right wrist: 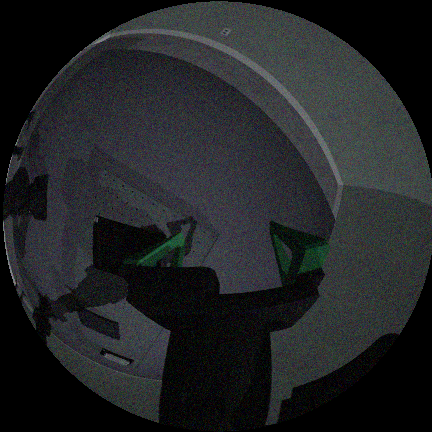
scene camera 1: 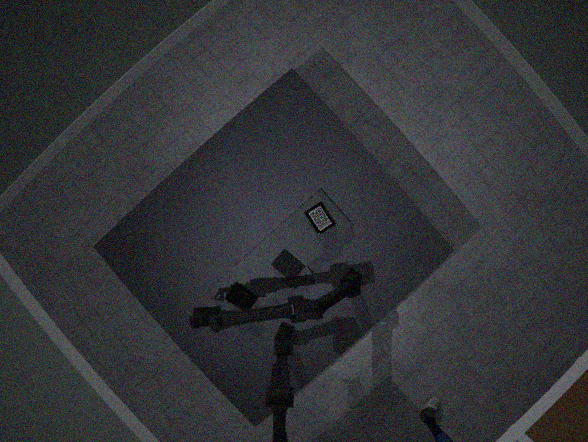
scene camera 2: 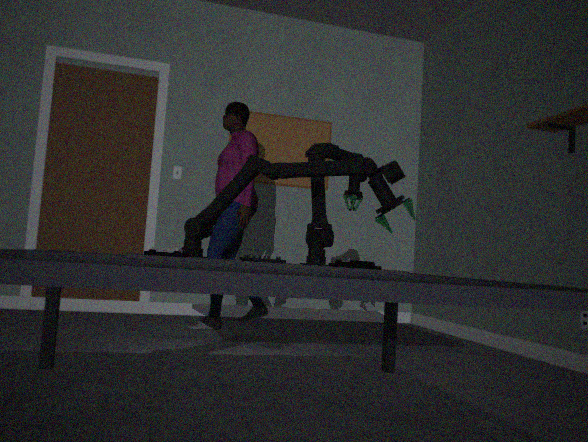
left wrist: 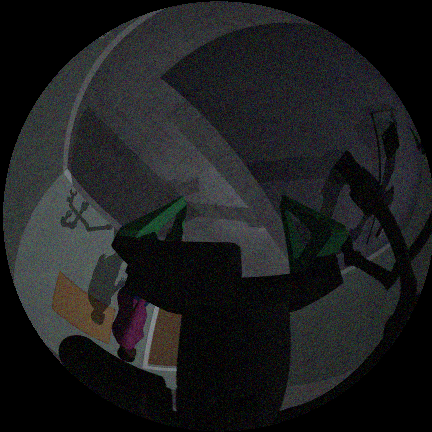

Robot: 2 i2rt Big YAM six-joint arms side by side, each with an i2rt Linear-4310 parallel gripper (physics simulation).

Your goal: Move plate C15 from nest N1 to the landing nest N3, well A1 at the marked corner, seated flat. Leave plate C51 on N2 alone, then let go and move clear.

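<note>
Labels C15, C51, N1, N2 and N3 are unreadable, so I cannot tell which nest is which. A black plate-like block lies on the board, partly behind a finger in the right wrist view. A second dark block lies in the middle. A white gridded rectangle with a black border lies at the far end. My left gripper is open and empty, high above the table. My right gripper is open and empty, tilted, raised above the table beside the black block.
A pale board with small holes lies under the blocks on the table. My two arms reach across each other in scene camera 2 and cast shadows over the board. A person stands beyond the table.
</note>
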